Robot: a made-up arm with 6 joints. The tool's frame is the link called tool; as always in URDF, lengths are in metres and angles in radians. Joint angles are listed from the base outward.
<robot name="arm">
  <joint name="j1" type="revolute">
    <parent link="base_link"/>
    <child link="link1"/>
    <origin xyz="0 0 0.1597" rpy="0 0 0"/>
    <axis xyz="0 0 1"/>
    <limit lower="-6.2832" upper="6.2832"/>
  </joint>
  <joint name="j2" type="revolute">
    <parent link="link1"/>
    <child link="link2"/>
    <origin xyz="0 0.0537 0" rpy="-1.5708 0 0"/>
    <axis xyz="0 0 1"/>
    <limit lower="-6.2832" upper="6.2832"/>
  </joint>
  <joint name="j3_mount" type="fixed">
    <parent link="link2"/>
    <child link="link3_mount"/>
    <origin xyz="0 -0.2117 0" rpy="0 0 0"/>
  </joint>
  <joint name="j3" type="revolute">
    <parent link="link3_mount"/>
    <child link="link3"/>
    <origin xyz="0 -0.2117 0" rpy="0 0 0"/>
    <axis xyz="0 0 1"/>
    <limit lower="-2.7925" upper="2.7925"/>
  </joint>
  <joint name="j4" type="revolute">
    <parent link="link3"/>
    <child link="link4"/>
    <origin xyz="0 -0.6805 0" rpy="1.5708 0 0"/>
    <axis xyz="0 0 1"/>
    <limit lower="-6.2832" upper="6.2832"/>
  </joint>
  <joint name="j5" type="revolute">
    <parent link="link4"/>
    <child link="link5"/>
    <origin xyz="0 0 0" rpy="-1.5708 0 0"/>
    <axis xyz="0 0 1"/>
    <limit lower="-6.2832" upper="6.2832"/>
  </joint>
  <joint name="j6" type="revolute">
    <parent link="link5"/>
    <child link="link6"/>
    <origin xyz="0 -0.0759 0" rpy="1.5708 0 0"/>
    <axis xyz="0 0 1"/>
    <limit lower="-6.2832" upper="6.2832"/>
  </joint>
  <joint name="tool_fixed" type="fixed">
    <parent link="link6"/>
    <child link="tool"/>
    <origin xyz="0 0 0" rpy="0 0 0"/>
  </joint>
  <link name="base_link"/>
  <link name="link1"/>
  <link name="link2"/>
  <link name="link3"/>
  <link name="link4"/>
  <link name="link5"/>
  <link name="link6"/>
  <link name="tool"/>
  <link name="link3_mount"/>
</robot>
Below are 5 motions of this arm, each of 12 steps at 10 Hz.
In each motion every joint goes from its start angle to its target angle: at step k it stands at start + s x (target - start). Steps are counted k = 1, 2, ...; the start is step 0. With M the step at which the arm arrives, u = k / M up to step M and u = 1 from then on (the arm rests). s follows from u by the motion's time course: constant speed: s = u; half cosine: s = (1 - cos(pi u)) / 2; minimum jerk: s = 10 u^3 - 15 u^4 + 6 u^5.
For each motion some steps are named. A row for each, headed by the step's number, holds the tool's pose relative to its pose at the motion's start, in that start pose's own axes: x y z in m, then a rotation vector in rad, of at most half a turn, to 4 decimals.
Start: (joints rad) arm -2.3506 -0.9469 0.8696 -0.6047 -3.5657 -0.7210
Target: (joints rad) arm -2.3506 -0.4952 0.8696 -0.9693 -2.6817 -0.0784
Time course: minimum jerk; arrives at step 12
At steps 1, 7, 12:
1: -0.0018 -0.0001 0.0001 -0.0027 0.0061 0.0044
7: -0.2422 -0.0050 0.0260 -0.1893 0.8182 0.6083
12: -0.3792 0.0014 0.0603 -0.1603 1.2686 0.9408

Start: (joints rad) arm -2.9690 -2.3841 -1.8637 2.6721 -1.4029 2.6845
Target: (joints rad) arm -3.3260 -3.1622 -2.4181 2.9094 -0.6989 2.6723
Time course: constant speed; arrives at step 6
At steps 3, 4, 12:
3: 0.0091 -0.3084 -0.3393 0.4065 -0.7846 0.4558
4: 0.0785 -0.3780 -0.4535 0.6004 -1.0186 0.5942
12: 0.2772 -0.4266 -0.6556 1.0773 -1.4359 0.8229

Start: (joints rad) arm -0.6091 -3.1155 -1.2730 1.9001 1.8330 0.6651
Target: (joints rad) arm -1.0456 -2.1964 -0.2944 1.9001 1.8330 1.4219
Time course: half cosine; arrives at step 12
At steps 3, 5, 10, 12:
3: -0.0361 -0.1909 -0.0716 -0.1639 -0.0484 0.3391
5: -0.0136 -0.5109 -0.1023 -0.4398 -0.0544 0.8502
10: 0.3719 -1.1104 0.2997 -1.1733 0.3711 2.0492
12: 0.4366 -1.1352 0.3821 -1.2541 0.4725 2.1785

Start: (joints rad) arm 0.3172 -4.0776 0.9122 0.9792 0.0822 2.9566
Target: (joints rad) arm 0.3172 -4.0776 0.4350 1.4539 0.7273 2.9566
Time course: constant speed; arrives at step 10
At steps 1, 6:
1: 0.0205 -0.0272 -0.0024 0.0518 -0.0298 0.0426
6: 0.1207 -0.1660 -0.0429 0.3685 -0.1931 0.2022

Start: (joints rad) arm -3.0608 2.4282 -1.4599 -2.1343 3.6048 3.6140
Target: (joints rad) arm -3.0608 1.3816 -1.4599 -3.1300 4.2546 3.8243
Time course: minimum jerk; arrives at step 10
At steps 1, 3, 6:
1: 0.0027 0.0039 -0.0049 0.0047 -0.0141 0.0060
3: 0.0604 0.0749 -0.0886 0.0777 -0.2774 0.1076
6: 0.3621 0.3069 -0.2785 0.1574 -1.2575 0.3488

